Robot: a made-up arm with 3 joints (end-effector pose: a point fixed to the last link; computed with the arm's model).
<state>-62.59 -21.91 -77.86</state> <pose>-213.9 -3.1 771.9 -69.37 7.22 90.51</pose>
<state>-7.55 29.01 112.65</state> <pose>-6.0 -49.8 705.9 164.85 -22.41 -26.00</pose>
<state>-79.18 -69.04 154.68</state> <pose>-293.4 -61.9 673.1 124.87 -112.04 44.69</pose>
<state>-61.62 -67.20 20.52</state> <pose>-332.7 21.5 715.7 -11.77 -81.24 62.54</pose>
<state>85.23 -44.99 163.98</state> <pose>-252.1 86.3 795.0 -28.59 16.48 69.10</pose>
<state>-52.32 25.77 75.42</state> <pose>-6.4 -78.0 793.7 104.35 -24.18 28.37</pose>
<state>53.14 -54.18 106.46</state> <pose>-291.6 68.9 742.1 -84.18 93.61 68.07</pose>
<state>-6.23 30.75 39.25</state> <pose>7.9 -59.3 756.8 124.17 -41.33 59.22</pose>
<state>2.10 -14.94 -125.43</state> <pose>-190.0 8.2 734.7 -59.99 -11.66 82.30</pose>
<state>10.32 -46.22 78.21</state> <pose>-280.0 -7.7 717.5 106.68 -126.05 -14.82</pose>
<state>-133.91 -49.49 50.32</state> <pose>-295.1 -12.9 806.4 -19.75 -31.00 98.67</pose>
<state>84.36 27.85 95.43</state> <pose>-3.0 63.8 715.6 -105.54 14.94 19.92</pose>
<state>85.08 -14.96 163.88</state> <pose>-174.0 81.8 741.8 -46.09 -9.60 61.58</pose>
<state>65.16 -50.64 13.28</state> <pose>-298.8 12.4 777.3 87.43 -105.24 -32.23</pose>
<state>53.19 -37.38 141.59</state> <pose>-238.2 64.8 718.9 -75.93 47.87 64.72</pose>
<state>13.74 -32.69 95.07</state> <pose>-232.9 -28.6 699.2 -133.89 113.18 27.54</pose>
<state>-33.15 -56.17 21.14</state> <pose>-312.4 13.3 753.6 18.83 -88.60 46.25</pose>
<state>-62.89 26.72 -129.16</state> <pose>-75.6 -40.3 764.5 -95.81 38.13 138.13</pose>
